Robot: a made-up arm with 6 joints.
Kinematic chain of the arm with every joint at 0, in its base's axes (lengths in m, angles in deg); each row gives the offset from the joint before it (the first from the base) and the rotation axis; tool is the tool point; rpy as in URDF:
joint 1: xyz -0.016 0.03 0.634 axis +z
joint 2: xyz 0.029 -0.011 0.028 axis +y
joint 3: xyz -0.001 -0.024 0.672 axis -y
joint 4: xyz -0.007 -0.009 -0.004 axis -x
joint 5: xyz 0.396 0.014 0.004 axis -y
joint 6: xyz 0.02 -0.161 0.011 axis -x
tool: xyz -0.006 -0.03 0.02 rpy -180 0 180
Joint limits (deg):
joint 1: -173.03..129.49
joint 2: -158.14..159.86
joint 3: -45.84..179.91
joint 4: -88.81..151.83
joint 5: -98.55..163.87
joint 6: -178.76..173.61
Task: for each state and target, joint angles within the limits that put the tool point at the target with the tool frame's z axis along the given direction. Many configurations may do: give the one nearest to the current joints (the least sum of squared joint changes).
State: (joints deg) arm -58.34 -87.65 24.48 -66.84 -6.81 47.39
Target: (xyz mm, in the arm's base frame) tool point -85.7 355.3 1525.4 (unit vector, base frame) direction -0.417 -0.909 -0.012
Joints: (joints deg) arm -107.05 -43.44 39.73 -58.84 14.94 65.75
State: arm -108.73 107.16 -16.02 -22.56 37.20 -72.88
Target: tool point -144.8 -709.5 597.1 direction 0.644 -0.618 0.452
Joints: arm -88.65 58.89 5.04 -51.64 37.74 -89.21
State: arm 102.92 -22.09 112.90 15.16 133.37 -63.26
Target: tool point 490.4 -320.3 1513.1 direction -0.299 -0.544 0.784
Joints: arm 127.20 -28.47 94.26 31.40 98.22 -36.45
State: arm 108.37 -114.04 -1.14 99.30 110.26 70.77
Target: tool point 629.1 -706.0 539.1 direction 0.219 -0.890 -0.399
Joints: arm 129.33 -106.59 39.87 97.74 121.25 56.71
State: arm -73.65 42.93 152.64 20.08 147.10 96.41
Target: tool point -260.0 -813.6 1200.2 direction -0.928 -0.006 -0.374
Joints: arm -95.61 68.82 124.72 4.06 144.19 115.88
